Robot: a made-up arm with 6 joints. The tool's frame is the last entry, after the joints. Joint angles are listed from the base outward.
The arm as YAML. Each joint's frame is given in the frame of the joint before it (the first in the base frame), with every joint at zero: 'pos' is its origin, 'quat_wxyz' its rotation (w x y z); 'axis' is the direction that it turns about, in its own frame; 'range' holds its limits. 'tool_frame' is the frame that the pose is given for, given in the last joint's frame.
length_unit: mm
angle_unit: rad
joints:
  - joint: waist
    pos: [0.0, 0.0, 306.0]
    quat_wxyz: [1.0, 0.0, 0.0, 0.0]
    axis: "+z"
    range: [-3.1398, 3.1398]
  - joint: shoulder
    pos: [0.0, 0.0, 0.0]
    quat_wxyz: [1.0, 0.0, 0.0, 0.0]
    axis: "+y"
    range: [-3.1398, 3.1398]
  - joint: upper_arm
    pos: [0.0, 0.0, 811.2]
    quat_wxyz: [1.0, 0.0, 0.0, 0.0]
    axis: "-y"
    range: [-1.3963, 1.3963]
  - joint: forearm
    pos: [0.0, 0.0, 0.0]
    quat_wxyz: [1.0, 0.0, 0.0, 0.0]
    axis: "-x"
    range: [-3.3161, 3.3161]
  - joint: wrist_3
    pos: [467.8, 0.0, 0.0]
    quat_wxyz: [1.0, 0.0, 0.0, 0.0]
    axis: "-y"
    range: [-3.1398, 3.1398]
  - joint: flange
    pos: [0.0, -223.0, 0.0]
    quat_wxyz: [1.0, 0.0, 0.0, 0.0]
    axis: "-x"
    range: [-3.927, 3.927]
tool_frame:
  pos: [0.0, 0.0, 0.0]
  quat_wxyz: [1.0, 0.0, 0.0, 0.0]
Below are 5 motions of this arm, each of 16 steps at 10 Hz.
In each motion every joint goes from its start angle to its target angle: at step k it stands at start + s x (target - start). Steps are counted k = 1, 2, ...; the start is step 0. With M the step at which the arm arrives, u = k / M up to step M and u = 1 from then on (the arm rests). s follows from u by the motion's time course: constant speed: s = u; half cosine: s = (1 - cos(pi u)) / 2; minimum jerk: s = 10 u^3 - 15 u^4 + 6 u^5.
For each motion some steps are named. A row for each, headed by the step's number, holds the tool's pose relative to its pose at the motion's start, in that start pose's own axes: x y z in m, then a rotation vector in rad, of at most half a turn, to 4 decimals.
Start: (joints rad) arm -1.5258 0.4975 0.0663 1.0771 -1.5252 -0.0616
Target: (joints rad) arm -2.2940 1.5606 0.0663 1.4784 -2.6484 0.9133
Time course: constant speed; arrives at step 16
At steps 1, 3, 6, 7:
1: 0.0554 0.0169 0.0570 -0.0999 0.1389 -0.0075
3: 0.1818 0.0589 0.1575 -0.3044 0.4111 0.0029
6: 0.4002 0.1454 0.2677 -0.6179 0.8008 0.0757
7: 0.4774 0.1812 0.2926 -0.7230 0.9247 0.1135

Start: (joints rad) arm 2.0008 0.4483 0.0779 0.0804 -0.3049 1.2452
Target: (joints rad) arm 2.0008 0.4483 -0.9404 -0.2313 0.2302 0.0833
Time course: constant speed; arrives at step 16
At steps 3, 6, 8, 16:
3: 0.0233 0.0964 -0.0246 0.2716 0.0162 0.0924
6: 0.0248 0.1954 -0.0496 0.5453 0.0677 0.1738
8: 0.0136 0.2606 -0.0660 0.7268 0.1207 0.2182
16: -0.1211 0.4873 -0.1215 1.4137 0.4607 0.2721

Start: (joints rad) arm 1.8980 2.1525 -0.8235 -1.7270 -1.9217 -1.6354
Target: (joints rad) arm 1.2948 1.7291 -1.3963 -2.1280 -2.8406 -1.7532
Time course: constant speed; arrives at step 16
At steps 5, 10, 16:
5: -0.0025 -0.0855 0.0992 0.0399 0.1370 -0.4717
10: -0.0303 -0.1653 0.1995 0.0484 0.2672 -0.9355
16: -0.0896 -0.2425 0.3211 0.0069 0.4232 -1.4723

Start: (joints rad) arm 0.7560 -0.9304 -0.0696 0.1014 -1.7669 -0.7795
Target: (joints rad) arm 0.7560 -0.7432 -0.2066 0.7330 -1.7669 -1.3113
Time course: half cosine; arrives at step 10
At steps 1, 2, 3, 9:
1: -0.0008 0.0030 0.0025 0.0152 -0.0053 -0.0164
2: -0.0029 0.0119 0.0095 0.0585 -0.0219 -0.0637
3: -0.0059 0.0268 0.0201 0.1239 -0.0519 -0.1361
9: -0.0074 0.1614 0.0825 0.4914 -0.3926 -0.5766

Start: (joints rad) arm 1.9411 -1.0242 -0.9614 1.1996 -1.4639 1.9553
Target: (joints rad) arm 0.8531 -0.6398 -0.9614 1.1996 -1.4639 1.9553
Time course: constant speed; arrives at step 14
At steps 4, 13, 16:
4: -0.0510 -0.0601 -0.0217 0.0110 -0.1202 0.3067
13: -0.0228 -0.1601 -0.0832 0.0742 -0.4987 0.9396
16: -0.0111 -0.1626 -0.0880 0.0862 -0.5493 1.0037

